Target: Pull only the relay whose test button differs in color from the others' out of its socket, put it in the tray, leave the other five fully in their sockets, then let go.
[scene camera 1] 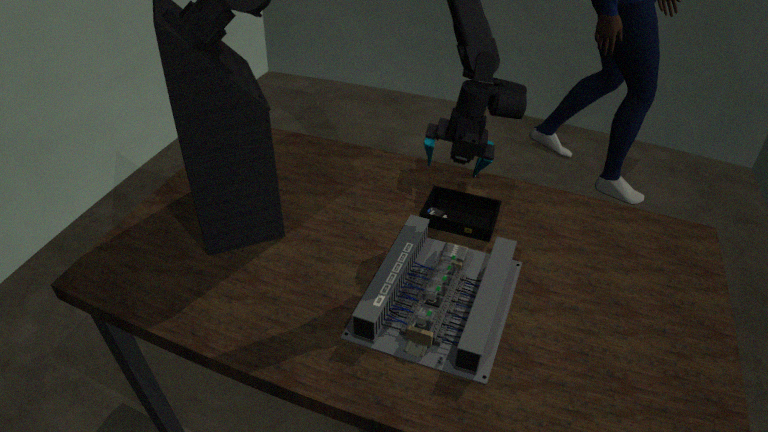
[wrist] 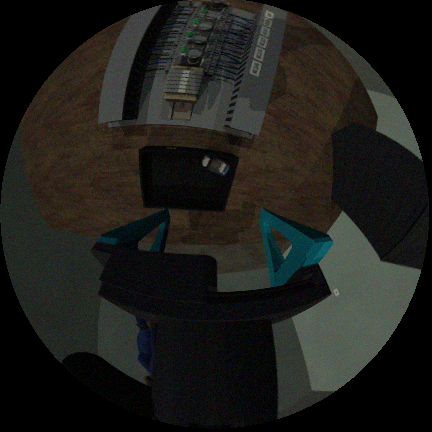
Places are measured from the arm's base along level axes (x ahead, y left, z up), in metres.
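Where they show: gripper, fingertip midpoint: [scene camera 1: 451, 170] [wrist: 214, 213]; arm's base, origin of the base link: [scene camera 1: 191, 36].
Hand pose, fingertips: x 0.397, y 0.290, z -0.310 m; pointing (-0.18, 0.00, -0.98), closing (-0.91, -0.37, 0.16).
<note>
Each offset is from my fingertips to the top centre of the thing. "*": to the spot under its first point. Level surfaces: height alone.
A relay with a blue test button @(dx -0.017, dy -0.016, dz -0.109 m) [scene camera 1: 437, 212] [wrist: 216, 165] lies in the black tray @(dx +0.024, dy +0.026, dz -0.104 m) [scene camera 1: 456, 229] [wrist: 142, 177], near the wall on the robot base's side. My gripper [scene camera 1: 452, 170] [wrist: 214, 213] is open and empty, above and behind the tray, apart from the relay. On the grey panel @(* dx +0.213, dy -0.180, dz -0.136 m) [scene camera 1: 502, 308] [wrist: 112, 82], several relays with green test buttons stand in a row of sockets; in the wrist view one green button @(dx +0.095, dy -0.168, dz -0.070 m) [wrist: 184, 49] sits near the terminal blocks. Whether each is fully seated is too small and dark to tell.
The panel has two raised grey wire ducts @(dx +0.004, dy -0.235, dz -0.077 m) [scene camera 1: 394, 268] @(dx +0.188, dy -0.201, dz -0.077 m) [scene camera 1: 494, 300] along its sides, with wires between them. The tray stands close to the panel's far end. The dark robot base column [scene camera 1: 230, 161] rises at the left. A person [scene camera 1: 636, 80] stands beyond the table @(dz -0.140 m) [scene camera 1: 300, 257].
</note>
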